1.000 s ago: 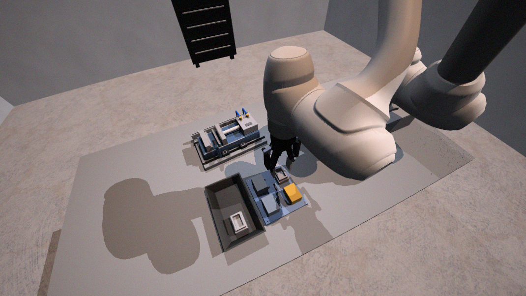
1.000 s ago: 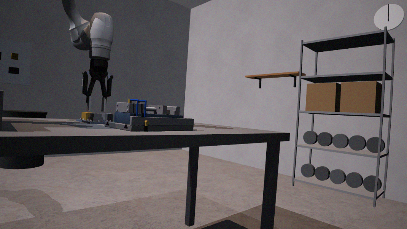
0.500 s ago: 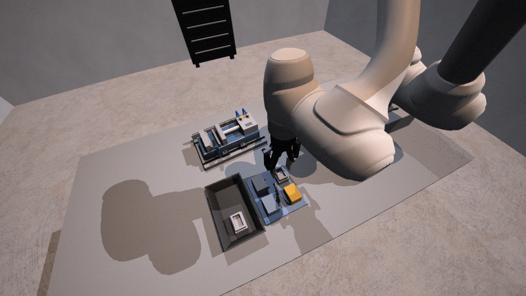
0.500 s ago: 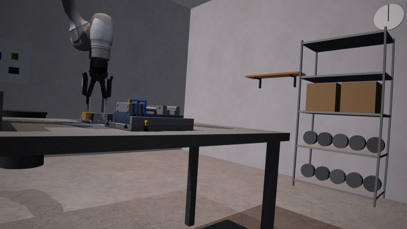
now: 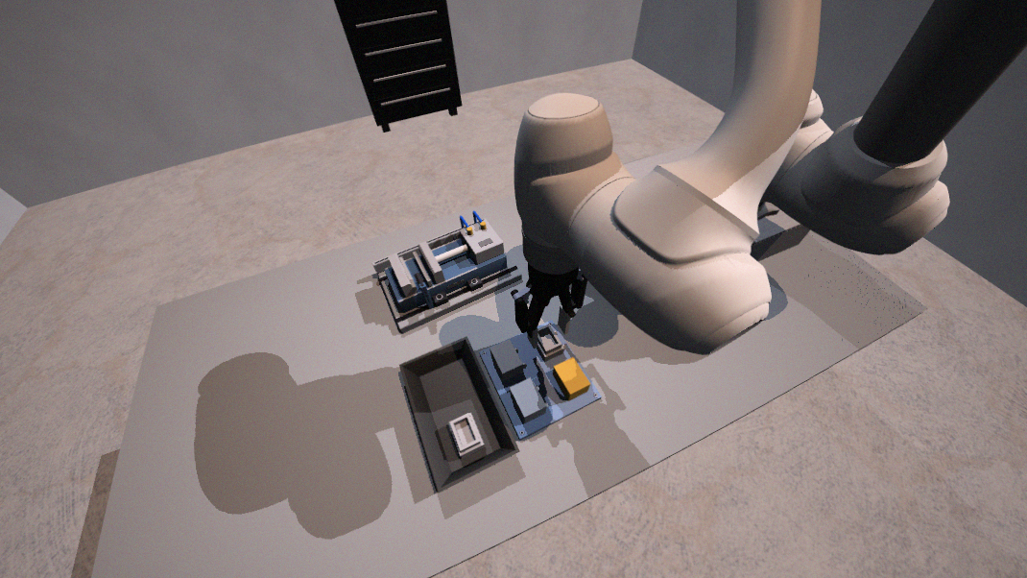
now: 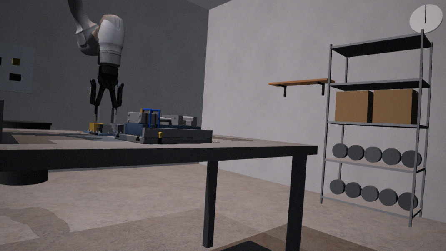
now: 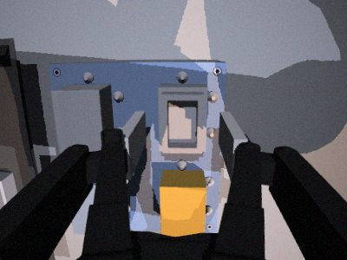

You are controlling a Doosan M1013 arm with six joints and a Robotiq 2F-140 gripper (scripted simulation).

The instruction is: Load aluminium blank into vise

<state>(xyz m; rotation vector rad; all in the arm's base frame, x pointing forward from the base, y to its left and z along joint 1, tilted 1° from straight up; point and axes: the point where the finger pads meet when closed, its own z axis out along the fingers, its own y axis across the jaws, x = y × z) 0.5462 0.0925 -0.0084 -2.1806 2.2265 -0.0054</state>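
My gripper is now 50 mm short of the infeed plate, 40 mm to the right of it and 80 mm above it. The rest, counted from my hand: vise hose block (20 mm ahead, 270 mm to the right); piston rod (90 mm ahead, 270 mm to the right); brass blank (90 mm to the left, 50 mm below).
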